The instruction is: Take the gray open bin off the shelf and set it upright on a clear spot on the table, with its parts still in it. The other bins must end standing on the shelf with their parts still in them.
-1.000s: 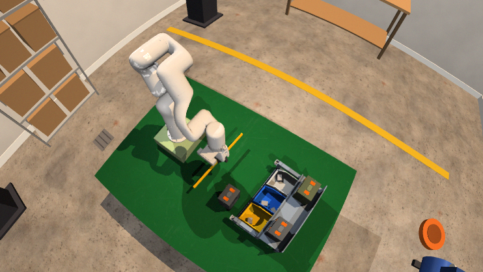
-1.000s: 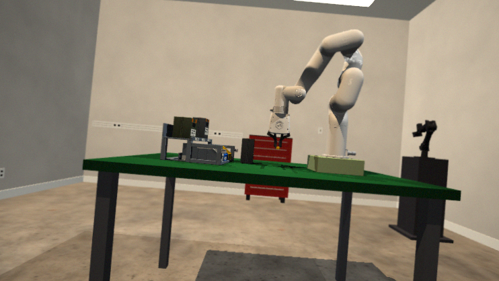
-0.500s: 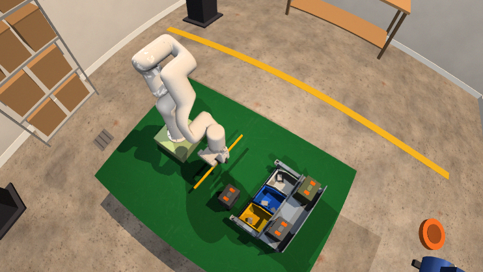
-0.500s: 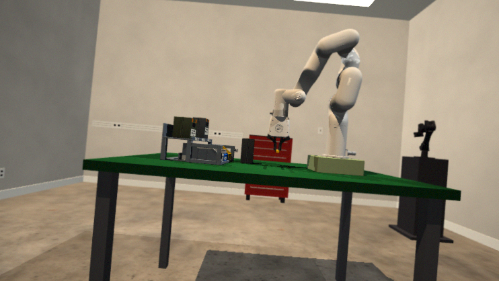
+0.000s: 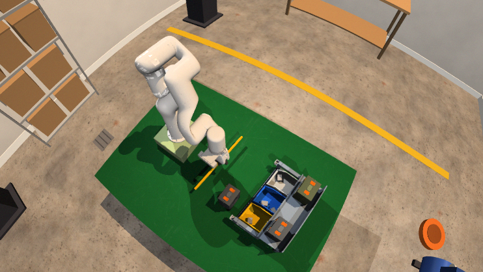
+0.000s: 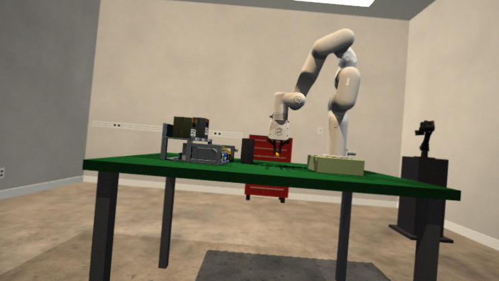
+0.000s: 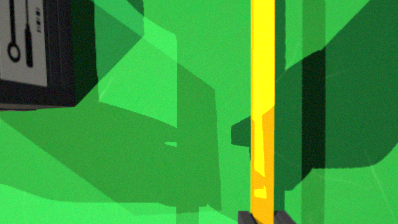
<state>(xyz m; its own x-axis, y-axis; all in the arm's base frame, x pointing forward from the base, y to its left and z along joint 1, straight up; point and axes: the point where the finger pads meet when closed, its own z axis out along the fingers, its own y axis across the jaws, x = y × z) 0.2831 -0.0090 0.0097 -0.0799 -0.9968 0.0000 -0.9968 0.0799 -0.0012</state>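
Now: hand 350 mm short of the gray open bin, 80 mm to the right of it and 40 mm above it. The rest, counted from my hand: yellow bar 20 mm below; blue bin 340 mm ahead, 30 mm to the right, 40 mm below; dark box 150 mm ahead, 120 mm to the right, 10 mm below.
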